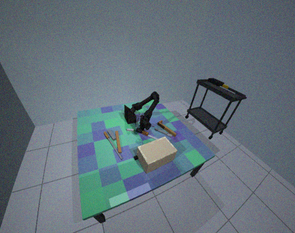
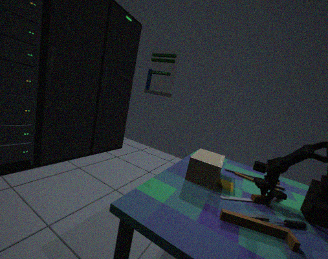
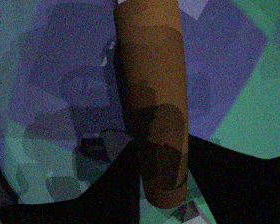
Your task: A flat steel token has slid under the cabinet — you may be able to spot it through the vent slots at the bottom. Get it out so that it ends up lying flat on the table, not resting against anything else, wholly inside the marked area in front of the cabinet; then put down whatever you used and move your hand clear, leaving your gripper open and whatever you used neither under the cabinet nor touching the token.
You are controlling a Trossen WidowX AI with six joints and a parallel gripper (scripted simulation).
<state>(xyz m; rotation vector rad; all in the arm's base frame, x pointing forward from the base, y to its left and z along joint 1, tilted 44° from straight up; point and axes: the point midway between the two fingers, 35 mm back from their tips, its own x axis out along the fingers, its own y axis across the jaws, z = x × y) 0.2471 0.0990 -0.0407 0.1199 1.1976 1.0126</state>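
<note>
Now: gripper tip 29 cm to the left of the wooden stick and 3 cm short of it. The rest, counted from my gripper tip: yellow marked patch (22 cm ahead, 3 cm to the right, 1 cm below); then flat grey bar (33 cm to the right, 8 cm behind); then short grey piece (11 cm to the right, 8 cm behind).
</note>
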